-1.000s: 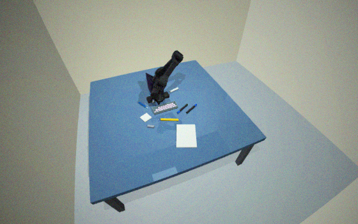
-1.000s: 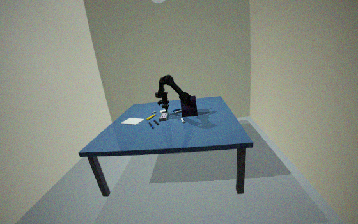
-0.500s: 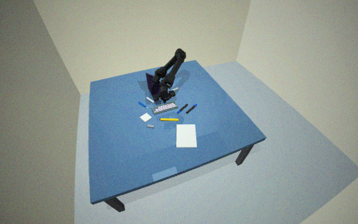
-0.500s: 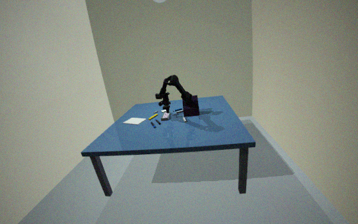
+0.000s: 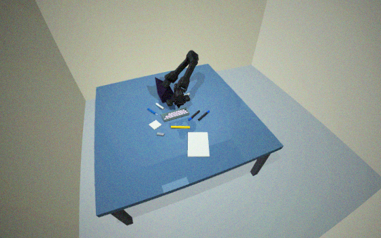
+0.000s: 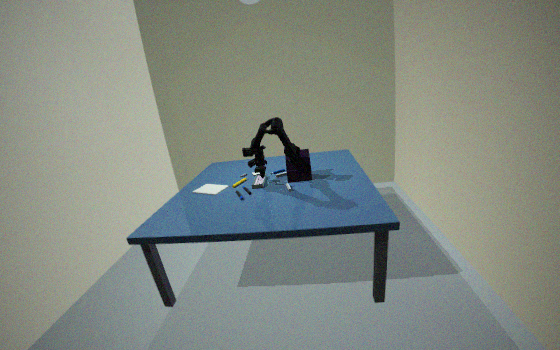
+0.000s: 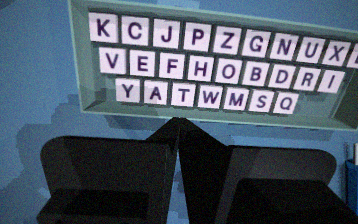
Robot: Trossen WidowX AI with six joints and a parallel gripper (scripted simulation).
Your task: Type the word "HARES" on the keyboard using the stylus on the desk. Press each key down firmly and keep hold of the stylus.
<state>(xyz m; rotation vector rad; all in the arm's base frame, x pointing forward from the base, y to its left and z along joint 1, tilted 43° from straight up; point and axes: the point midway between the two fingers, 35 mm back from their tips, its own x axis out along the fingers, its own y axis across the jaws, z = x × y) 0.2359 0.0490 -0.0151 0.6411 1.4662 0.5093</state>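
Now: the blue stylus 8 cm behind my gripper tip, 19 cm to the right of it and 3 cm below it. Round my gripper tip: yellow marker: 17 cm ahead, 6 cm to the right, 3 cm below; small white block: 6 cm ahead, 23 cm to the right, 4 cm below; small grey piece: 17 cm ahead, 23 cm to the right, 4 cm below.
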